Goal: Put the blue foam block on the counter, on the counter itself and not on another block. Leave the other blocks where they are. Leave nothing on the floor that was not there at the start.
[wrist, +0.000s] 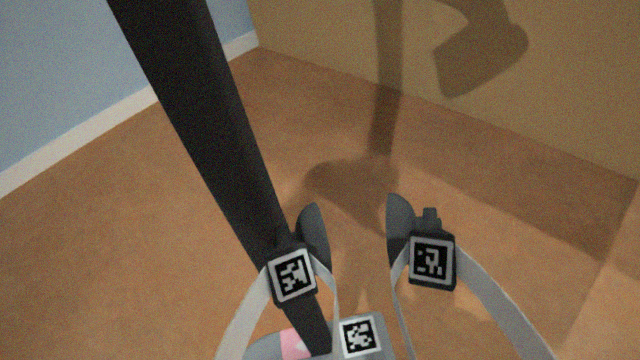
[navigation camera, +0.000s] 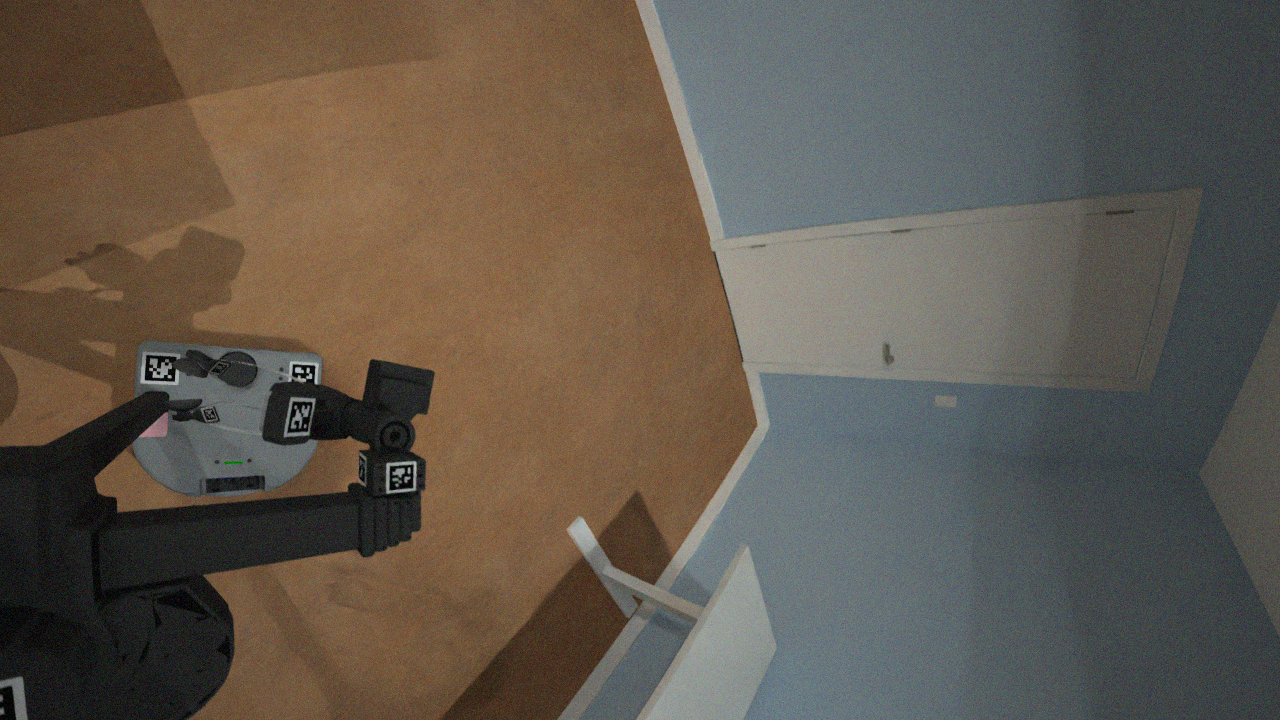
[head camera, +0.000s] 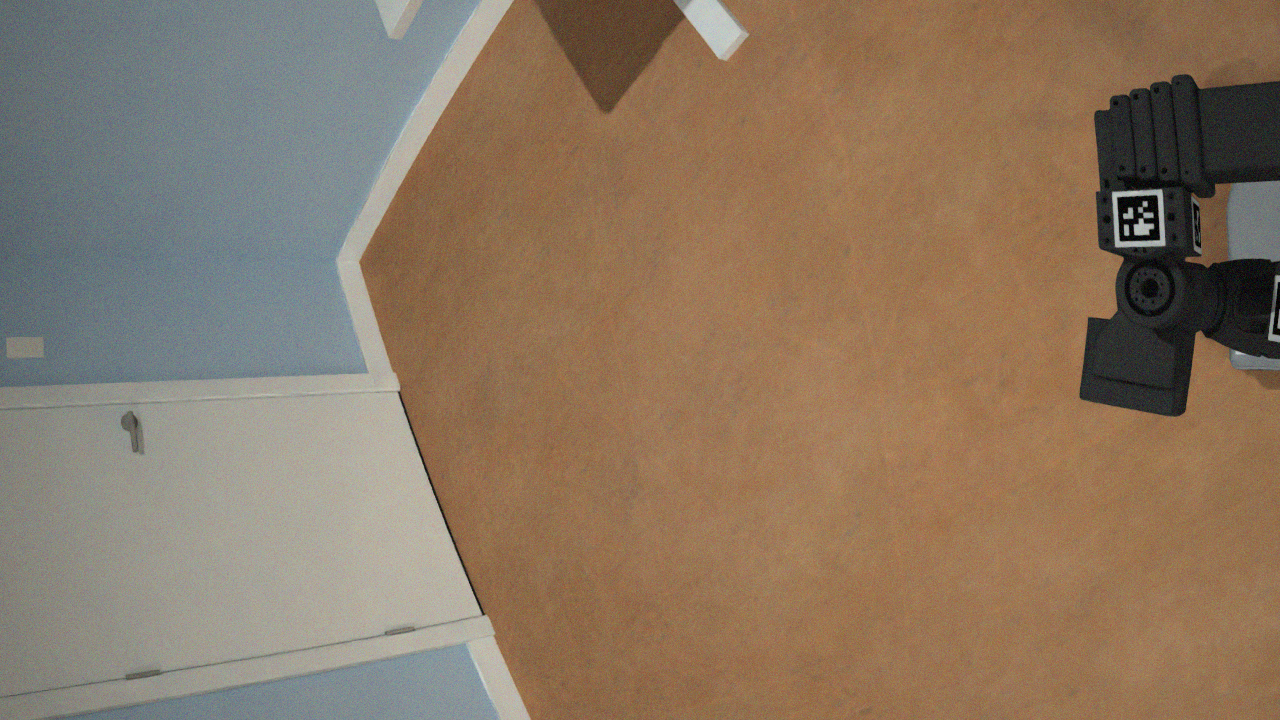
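Seen in the pictures: gripper, fingertip midpoint: [navigation camera: 172,382]; robot's base at its link origin: [navigation camera: 238,367].
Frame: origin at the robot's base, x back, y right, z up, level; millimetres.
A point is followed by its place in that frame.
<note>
The blue foam block does not show in the three views. My gripper [navigation camera: 198,386] [wrist: 354,223] @[x -5, y -67, z 562 mm] is open, with a gap between its two fingertips, and it hangs over my own base. In the head view the wrist shows at the right edge, and the fingers are out of frame. A tan upright face [wrist: 525,115] stands beyond the fingers in the wrist view, with my shadow on it; its top is out of frame, and I cannot tell whether it is the counter. No foam blocks show.
A white table [navigation camera: 720,631] @[x 703, y 1083, z 720 mm] stands by the blue wall at the lower right of the navigation view; its white foot [head camera: 716,28] [navigation camera: 586,541] reaches over the floor. A closed white door [head camera: 223,537] @[x -529, y 2246, z 712 mm] [navigation camera: 948,300] @[x -509, y 2262, z 1223 mm] is in the wall. My grey base [navigation camera: 268,447] @[x 160, y 66, z 160 mm] has a pink patch [navigation camera: 154,426] @[x 113, y -135, z 161 mm] [wrist: 292,345].
</note>
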